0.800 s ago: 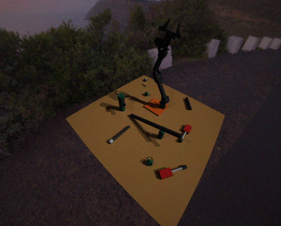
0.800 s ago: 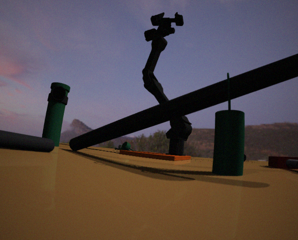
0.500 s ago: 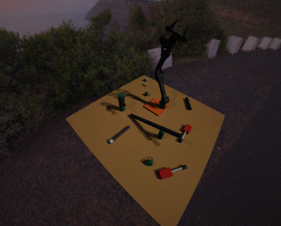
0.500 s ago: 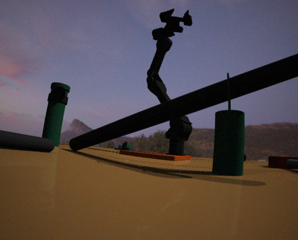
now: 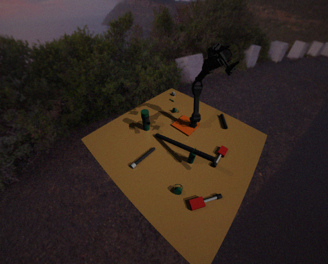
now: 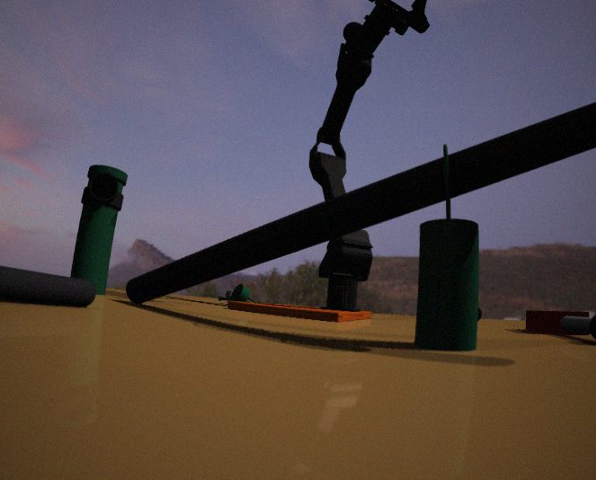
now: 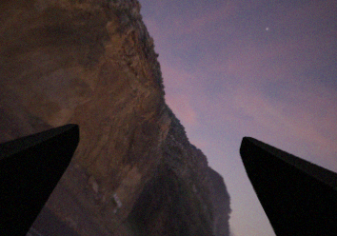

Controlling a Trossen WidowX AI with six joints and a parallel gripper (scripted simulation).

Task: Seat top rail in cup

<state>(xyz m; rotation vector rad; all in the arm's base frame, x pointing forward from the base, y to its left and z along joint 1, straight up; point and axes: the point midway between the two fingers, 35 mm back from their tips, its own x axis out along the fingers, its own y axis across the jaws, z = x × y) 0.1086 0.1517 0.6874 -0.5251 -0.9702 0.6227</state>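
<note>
The rail-end cup lies 57 cm below my gripper tip, 44 cm to the right of it and 24 cm ahead of it. Round my gripper tip: green line post: 62 cm below, 23 cm ahead, 2 cm to the left; then short dark tube: 70 cm below, 40 cm behind, 4 cm to the left.
</note>
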